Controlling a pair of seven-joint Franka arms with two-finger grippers.
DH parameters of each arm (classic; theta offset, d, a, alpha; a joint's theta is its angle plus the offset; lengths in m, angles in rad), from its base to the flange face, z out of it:
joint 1: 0 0.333 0 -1.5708
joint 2: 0 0 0 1.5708
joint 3: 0 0.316 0.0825 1.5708
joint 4: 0 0 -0.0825 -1.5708
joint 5: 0 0.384 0 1.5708
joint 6: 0 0 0.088 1.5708
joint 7: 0 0.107 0 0
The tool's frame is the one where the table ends.
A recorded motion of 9 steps. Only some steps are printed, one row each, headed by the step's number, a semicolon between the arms.
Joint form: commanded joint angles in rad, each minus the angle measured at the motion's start. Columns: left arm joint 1, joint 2, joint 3, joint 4, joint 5, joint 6, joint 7; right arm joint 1, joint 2, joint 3, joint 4, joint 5, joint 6, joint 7.
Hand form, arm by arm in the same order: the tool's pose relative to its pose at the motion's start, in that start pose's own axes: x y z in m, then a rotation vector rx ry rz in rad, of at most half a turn. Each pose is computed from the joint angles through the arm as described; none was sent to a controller.
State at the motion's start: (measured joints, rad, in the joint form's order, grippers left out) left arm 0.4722 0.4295 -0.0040 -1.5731 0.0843 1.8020 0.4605; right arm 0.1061 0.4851 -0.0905 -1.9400 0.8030 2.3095 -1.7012
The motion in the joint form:
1: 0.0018 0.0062 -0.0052 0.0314 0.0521 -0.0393 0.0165; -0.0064 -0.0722 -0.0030 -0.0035 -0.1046 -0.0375 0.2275
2: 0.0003 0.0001 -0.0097 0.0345 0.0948 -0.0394 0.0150; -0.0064 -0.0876 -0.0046 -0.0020 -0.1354 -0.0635 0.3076
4: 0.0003 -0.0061 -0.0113 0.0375 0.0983 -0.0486 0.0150; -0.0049 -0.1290 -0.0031 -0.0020 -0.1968 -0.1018 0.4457
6: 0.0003 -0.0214 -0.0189 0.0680 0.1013 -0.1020 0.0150; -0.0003 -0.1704 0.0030 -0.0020 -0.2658 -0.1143 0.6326
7: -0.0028 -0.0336 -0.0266 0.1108 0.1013 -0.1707 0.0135; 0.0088 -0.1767 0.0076 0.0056 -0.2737 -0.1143 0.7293
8: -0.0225 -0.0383 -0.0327 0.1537 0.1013 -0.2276 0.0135; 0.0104 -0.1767 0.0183 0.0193 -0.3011 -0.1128 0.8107
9: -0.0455 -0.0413 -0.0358 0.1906 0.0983 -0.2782 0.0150; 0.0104 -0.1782 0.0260 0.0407 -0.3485 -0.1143 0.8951
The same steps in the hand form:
1: -0.0013 -0.0036 -0.0079 0.0383 -0.0349 0.0280; 0.0162 -0.0047 -0.0363 -0.0149 -0.0415 0.1341
2: -0.0022 -0.0039 -0.0138 0.0798 -0.0448 0.0396; 0.0201 -0.0075 -0.0431 -0.0049 -0.0580 0.1885
4: -0.0038 -0.0030 -0.0184 0.0829 -0.0463 0.0401; 0.0320 -0.0149 -0.0608 -0.0044 -0.0888 0.2686
6: -0.0085 0.0010 -0.0383 0.0826 -0.0538 0.0394; 0.0466 -0.0221 -0.0785 -0.0364 -0.1216 0.3872
7: -0.0134 0.0071 -0.0609 0.0776 -0.0655 0.0376; 0.0570 -0.0248 -0.0805 -0.0476 -0.1202 0.4608
8: -0.0119 0.0215 -0.0804 0.0781 -0.0730 0.0534; 0.0661 -0.0253 -0.0820 -0.0645 -0.1312 0.5092
9: -0.0101 0.0371 -0.0965 0.0761 -0.0809 0.0724; 0.0754 -0.0239 -0.0884 -0.0952 -0.1505 0.5490

